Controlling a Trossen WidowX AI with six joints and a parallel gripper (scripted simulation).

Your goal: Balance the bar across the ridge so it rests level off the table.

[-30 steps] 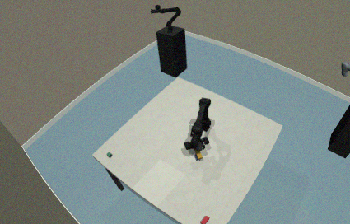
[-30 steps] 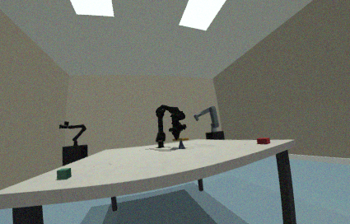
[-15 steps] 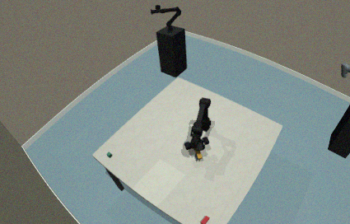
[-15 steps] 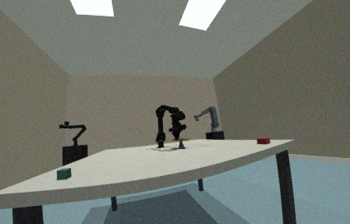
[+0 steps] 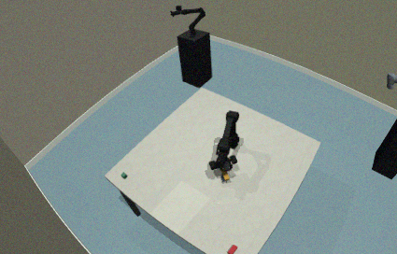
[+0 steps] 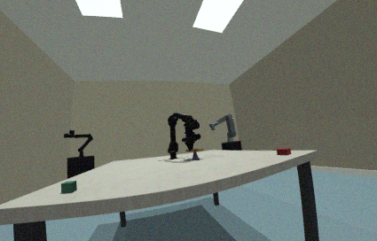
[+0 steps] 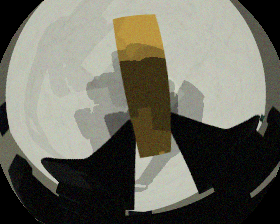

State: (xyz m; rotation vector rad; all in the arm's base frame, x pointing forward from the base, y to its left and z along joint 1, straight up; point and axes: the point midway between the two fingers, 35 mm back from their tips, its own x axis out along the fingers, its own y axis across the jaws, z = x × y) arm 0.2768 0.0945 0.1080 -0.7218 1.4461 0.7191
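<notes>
My gripper tip is now 2 cm short of the yellow bar and 2 cm to the right of it. Round my gripper tip: green block 46 cm ahead, 59 cm to the right, 6 cm below; then red block 46 cm ahead, 41 cm to the left, 6 cm below.
</notes>
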